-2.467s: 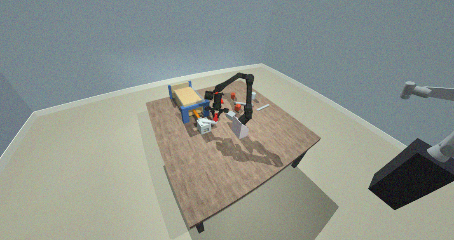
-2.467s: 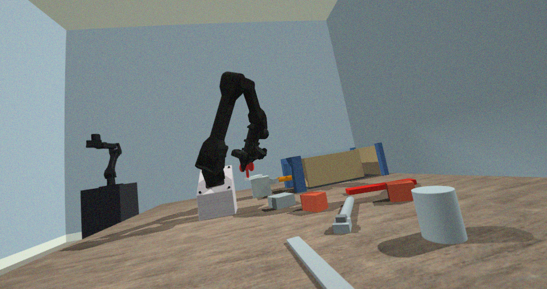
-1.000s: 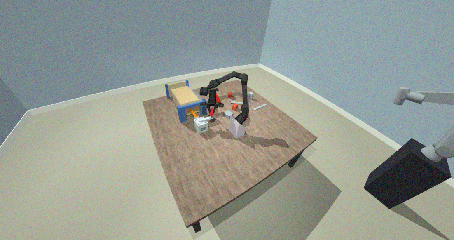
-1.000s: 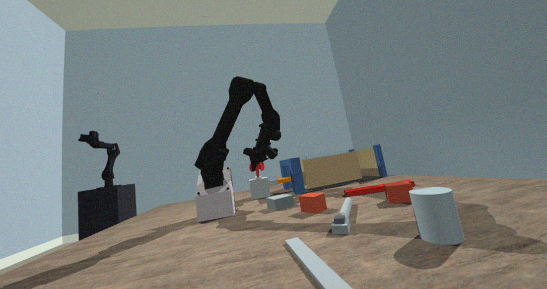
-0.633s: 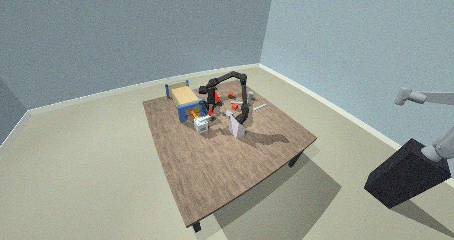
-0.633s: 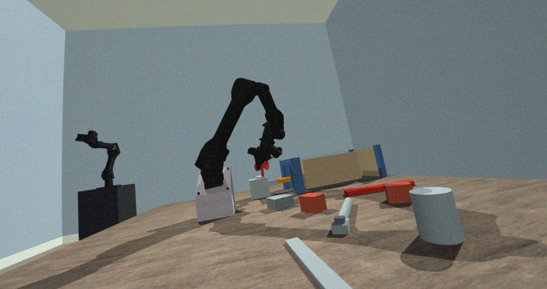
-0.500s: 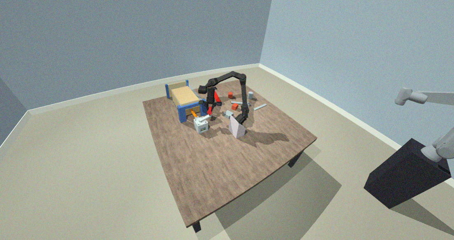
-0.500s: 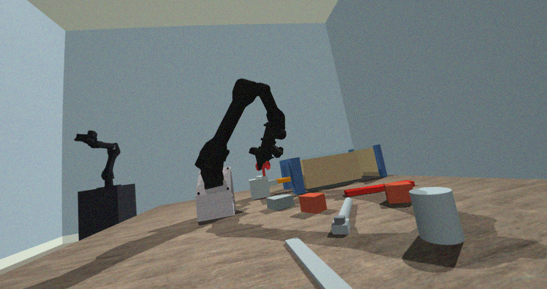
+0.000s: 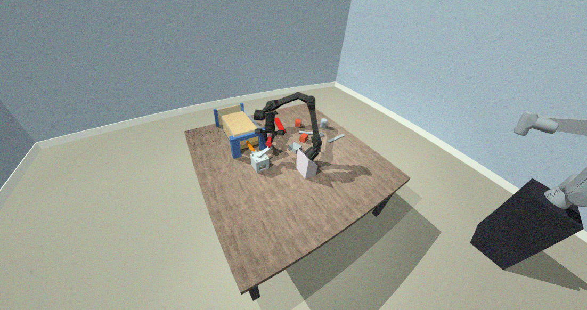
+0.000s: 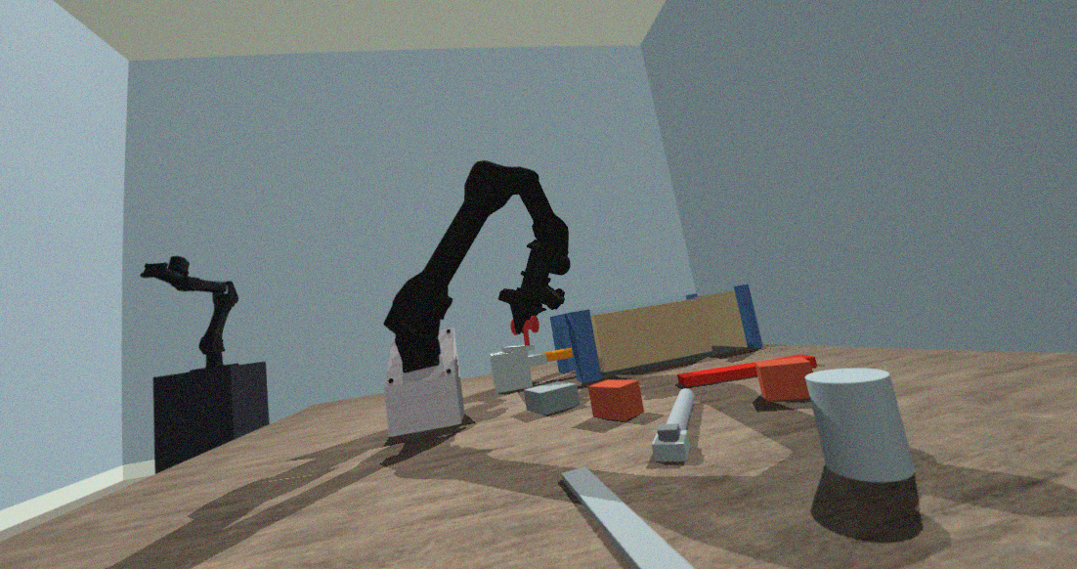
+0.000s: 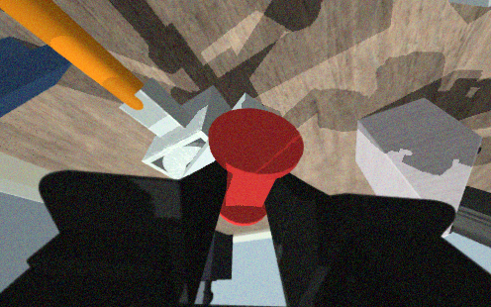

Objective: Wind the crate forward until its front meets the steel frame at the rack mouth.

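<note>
Now: gripper tip 3 cm to the right of the winch handle and 3 cm above it. The rest, counted from my gripper tip: blue steel frame (13 cm ahead, 8 cm to the left, 3 cm below); then grey winch (10 cm below, 8 cm to the left, 4 cm behind); then red knob (1 cm to the right, 1 cm ahead).
</note>
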